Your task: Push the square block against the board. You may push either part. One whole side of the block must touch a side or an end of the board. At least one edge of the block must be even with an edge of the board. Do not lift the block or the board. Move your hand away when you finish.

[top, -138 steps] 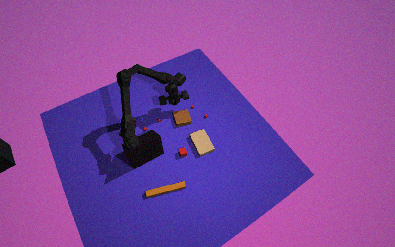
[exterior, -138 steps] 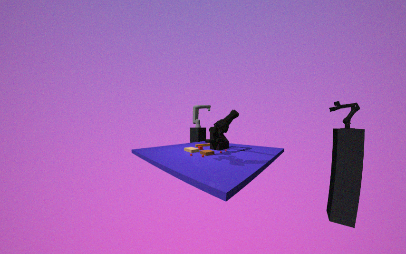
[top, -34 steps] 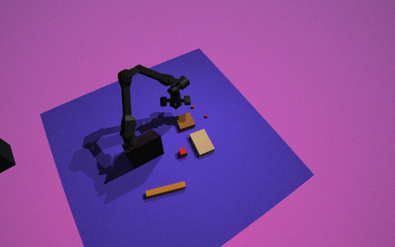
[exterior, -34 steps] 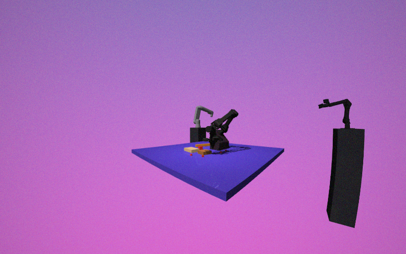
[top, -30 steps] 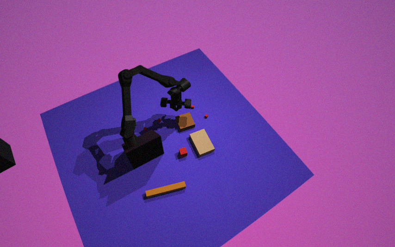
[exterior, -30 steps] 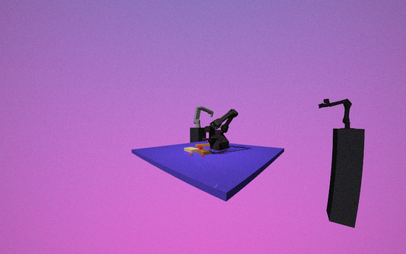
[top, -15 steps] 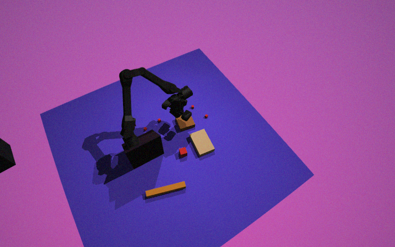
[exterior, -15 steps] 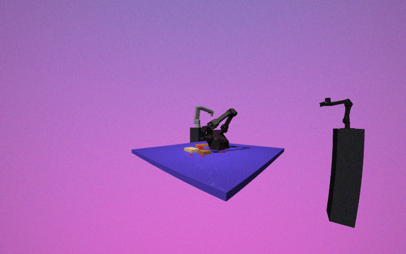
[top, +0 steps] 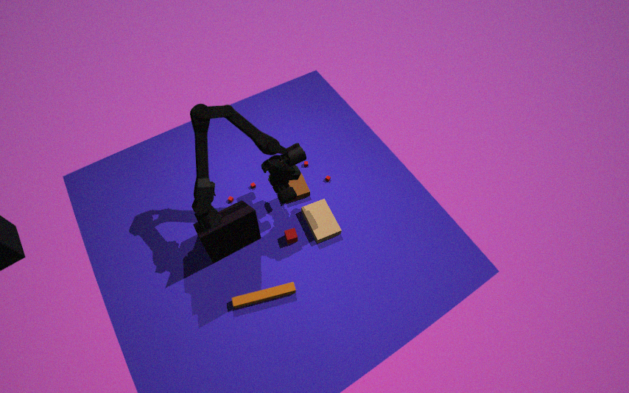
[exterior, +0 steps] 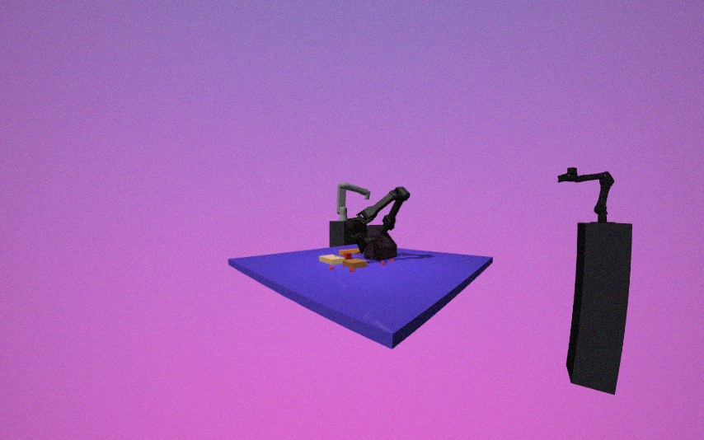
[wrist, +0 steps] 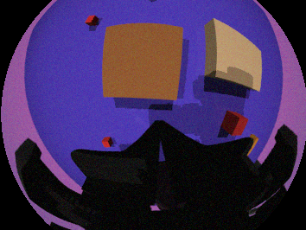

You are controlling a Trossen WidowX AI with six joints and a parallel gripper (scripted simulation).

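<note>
The red cube is 17 cm to the right of my gripper tip, 6 cm behind it and 4 cm below it. The rest, counted from my gripper tip: long orange board (30 cm to the right, 26 cm behind, 5 cm below); square block (8 cm ahead, 5 cm below, 1 cm to the left); tan rectangular slab (18 cm to the right, 8 cm ahead, 5 cm below).
</note>
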